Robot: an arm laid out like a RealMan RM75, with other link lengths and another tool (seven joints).
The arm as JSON. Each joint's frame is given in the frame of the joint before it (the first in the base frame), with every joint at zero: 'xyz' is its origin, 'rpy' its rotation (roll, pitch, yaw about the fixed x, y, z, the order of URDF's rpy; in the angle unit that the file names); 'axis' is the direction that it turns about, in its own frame. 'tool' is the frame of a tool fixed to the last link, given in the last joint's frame.
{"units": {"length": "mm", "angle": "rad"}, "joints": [
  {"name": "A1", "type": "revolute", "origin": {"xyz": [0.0, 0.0, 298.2], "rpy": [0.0, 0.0, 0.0]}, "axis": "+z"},
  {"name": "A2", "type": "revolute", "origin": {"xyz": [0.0, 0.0, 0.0], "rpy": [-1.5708, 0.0, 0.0]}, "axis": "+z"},
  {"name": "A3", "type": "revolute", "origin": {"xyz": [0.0, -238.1, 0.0], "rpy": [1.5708, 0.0, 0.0]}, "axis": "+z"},
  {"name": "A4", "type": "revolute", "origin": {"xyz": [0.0, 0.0, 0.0], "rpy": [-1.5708, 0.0, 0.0]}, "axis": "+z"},
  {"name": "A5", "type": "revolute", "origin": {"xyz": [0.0, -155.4, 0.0], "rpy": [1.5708, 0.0, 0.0]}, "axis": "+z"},
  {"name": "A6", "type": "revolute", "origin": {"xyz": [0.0, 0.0, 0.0], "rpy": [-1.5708, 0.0, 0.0]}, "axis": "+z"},
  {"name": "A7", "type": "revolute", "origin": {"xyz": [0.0, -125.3, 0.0], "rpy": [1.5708, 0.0, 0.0]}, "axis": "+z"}
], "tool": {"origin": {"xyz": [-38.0, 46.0, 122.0], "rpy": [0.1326, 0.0, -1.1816]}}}
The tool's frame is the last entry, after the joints.
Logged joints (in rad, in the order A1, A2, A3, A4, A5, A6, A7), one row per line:
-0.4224 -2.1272 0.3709 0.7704 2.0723 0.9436 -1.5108
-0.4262 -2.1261 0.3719 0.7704 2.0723 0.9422 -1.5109
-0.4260 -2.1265 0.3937 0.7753 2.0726 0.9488 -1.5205
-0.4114 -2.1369 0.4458 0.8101 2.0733 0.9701 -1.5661
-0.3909 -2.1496 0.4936 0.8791 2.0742 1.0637 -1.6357
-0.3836 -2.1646 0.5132 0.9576 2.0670 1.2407 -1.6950
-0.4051 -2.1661 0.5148 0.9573 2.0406 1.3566 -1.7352
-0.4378 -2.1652 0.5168 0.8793 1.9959 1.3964 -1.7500
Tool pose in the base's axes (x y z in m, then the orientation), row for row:
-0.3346 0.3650 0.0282 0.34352 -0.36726 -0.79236 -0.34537
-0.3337 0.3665 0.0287 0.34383 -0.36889 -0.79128 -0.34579
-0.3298 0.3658 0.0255 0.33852 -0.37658 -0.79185 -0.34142
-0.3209 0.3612 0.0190 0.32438 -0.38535 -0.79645 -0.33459
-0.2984 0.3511 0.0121 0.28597 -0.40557 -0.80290 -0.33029
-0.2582 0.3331 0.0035 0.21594 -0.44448 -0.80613 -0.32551
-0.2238 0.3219 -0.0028 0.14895 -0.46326 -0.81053 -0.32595
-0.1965 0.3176 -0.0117 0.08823 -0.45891 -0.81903 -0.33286
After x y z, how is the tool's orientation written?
As a quaternion, w x y z.
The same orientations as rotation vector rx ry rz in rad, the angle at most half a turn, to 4 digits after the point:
-0.9543 -2.0589 -0.8974
-0.9584 -2.0558 -0.8984
-0.9809 -2.0625 -0.8893
-1.0107 -2.0888 -0.8775
-1.0842 -2.1463 -0.8829
-1.2320 -2.2343 -0.9022
-1.3317 -2.3300 -0.9370
-1.3660 -2.4379 -0.9908

